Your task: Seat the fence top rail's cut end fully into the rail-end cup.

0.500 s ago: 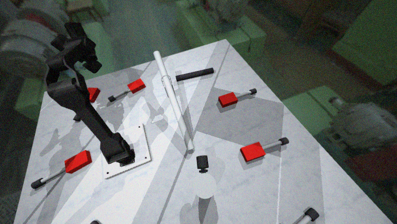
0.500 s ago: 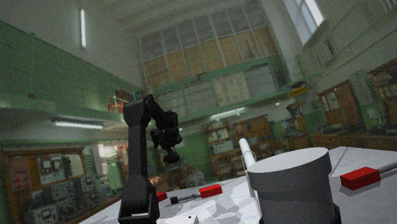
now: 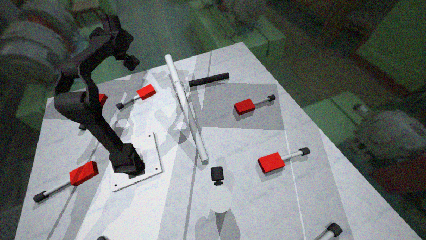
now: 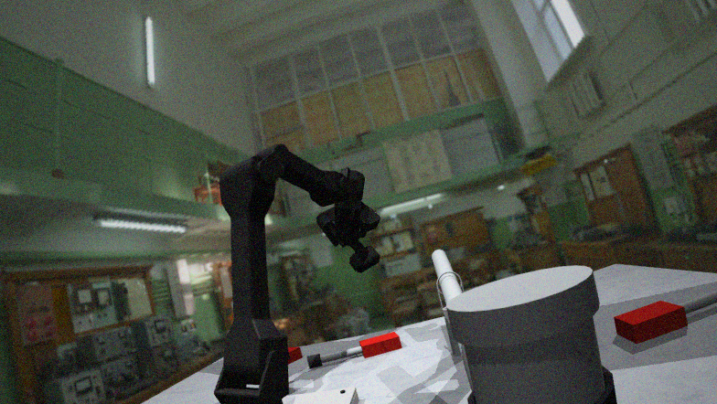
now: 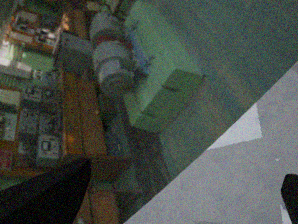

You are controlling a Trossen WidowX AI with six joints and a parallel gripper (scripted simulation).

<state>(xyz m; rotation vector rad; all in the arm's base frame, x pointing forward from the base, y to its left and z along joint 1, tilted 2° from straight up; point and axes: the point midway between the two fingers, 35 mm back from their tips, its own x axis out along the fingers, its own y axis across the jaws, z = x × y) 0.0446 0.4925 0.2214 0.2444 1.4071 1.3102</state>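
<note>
Now: the dark rail-end cup 68 cm to the right of my gripper tip, 28 cm ahead of it and 10 cm below it. Also, from my gripper tip: dark bar (42 cm ahead, 22 cm below, 11 cm to the right).
</note>
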